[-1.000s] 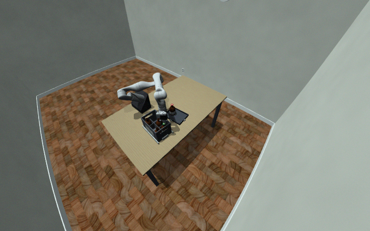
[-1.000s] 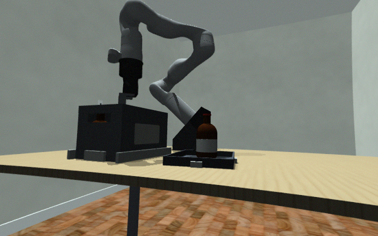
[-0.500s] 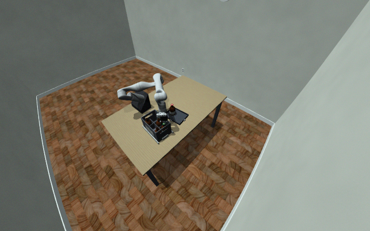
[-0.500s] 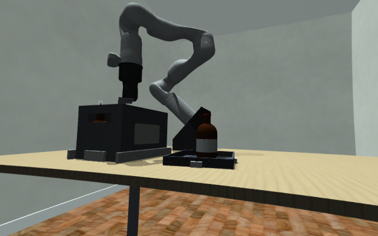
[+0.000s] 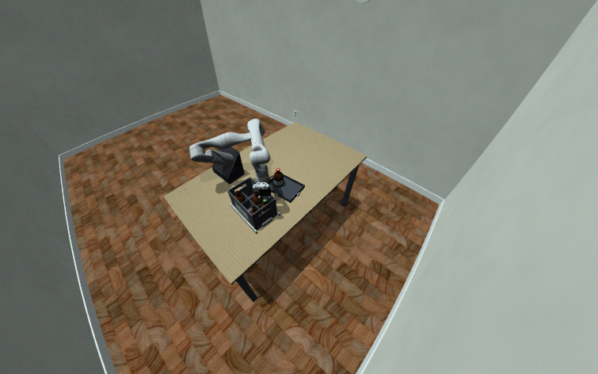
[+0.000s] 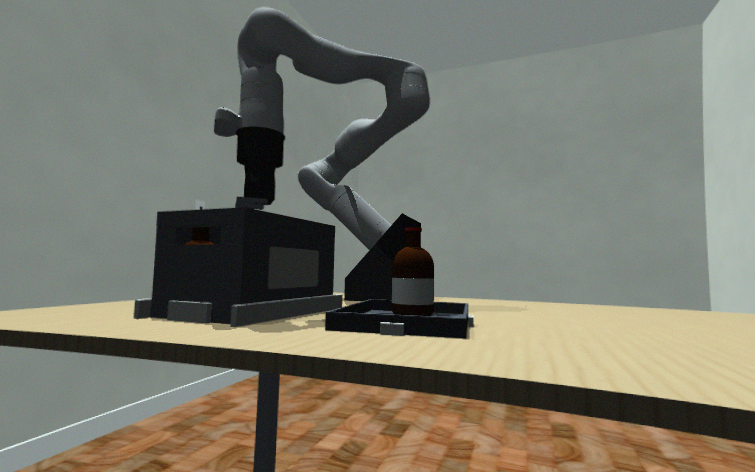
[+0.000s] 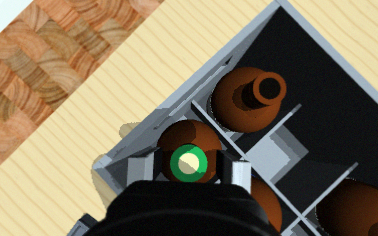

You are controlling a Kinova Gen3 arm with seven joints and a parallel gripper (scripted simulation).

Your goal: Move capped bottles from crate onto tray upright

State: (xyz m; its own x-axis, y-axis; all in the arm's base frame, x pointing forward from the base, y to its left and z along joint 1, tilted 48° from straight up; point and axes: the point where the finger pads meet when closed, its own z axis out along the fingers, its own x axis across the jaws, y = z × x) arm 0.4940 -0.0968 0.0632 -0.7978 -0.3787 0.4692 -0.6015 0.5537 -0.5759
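Right now the green-capped bottle is 60 mm below my hand. Round my hand: black tray: 270 mm to the left, 140 mm below, 70 mm behind; dark crate: 90 mm behind, 60 mm below, 30 mm to the right.
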